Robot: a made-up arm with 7 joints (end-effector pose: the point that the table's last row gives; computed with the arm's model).
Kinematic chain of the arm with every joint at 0, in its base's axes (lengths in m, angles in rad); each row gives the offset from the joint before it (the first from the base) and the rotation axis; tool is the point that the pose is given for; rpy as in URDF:
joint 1: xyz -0.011 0 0.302 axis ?
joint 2: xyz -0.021 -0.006 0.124 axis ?
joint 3: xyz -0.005 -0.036 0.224 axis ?
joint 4: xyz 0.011 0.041 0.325 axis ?
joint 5: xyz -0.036 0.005 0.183 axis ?
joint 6: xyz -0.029 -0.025 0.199 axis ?
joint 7: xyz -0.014 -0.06 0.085 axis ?
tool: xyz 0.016 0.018 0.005 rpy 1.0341 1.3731 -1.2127
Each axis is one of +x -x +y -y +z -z.
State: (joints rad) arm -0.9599 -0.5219 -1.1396 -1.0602 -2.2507 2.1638 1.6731
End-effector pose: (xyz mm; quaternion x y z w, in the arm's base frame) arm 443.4 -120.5 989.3 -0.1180 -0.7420 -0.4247 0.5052
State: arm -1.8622 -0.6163 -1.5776 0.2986 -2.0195 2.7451 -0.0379
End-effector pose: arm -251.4 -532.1 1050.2 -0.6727 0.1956 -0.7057 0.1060
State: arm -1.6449 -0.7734 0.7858 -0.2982 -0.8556 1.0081 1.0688
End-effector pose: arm -228.0 -418.0 1265.3 -0.9155 0.3213 0.1917 0.1478
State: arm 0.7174 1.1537 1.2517 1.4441 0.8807 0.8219 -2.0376
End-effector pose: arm -622.6 -70.9 857.2 0.2084 -0.3373 0.4647 0.7917
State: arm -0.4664 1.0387 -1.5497 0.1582 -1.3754 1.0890 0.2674
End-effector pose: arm -727.8 368.1 1046.3 -0.2625 0.7353 0.1934 0.5942
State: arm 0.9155 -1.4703 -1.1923 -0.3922 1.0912 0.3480 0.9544
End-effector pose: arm 495.3 817.5 634.2 0.1210 0.5837 -0.7335 0.3266
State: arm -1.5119 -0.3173 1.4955 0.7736 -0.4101 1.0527 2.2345
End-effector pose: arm 148.4 -286.2 1355.8 -0.7139 -0.6161 -0.0492 0.3291
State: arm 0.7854 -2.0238 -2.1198 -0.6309 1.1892 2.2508 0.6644
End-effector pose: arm 366.7 601.0 55.1 0.1423 0.7112 -0.1653 0.6683
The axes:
joint 1: +z
joint 2: -y
joint 3: +z
joint 4: +y
joint 5: +z
joint 6: -y
joint 7: +x

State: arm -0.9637 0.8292 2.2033 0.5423 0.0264 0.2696 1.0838
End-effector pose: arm -374.2 747.3 1044.3 0.2331 0.5410 -0.6470 0.4841
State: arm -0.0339 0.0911 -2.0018 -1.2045 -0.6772 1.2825 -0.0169
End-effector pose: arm 163.4 316.6 984.7 0.0242 -0.9758 0.0281 0.2157
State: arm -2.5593 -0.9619 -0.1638 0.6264 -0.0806 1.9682 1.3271
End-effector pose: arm -704.9 -357.3 901.6 -0.7310 0.6155 0.1678 0.2424
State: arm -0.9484 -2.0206 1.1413 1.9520 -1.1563 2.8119 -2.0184
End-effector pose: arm 497.5 -179.0 101.1 0.5686 -0.1641 -0.5480 0.5911
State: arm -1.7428 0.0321 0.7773 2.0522 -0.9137 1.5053 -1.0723
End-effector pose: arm 264.8 -255.8 939.3 -0.2194 -0.1397 -0.8559 0.4470
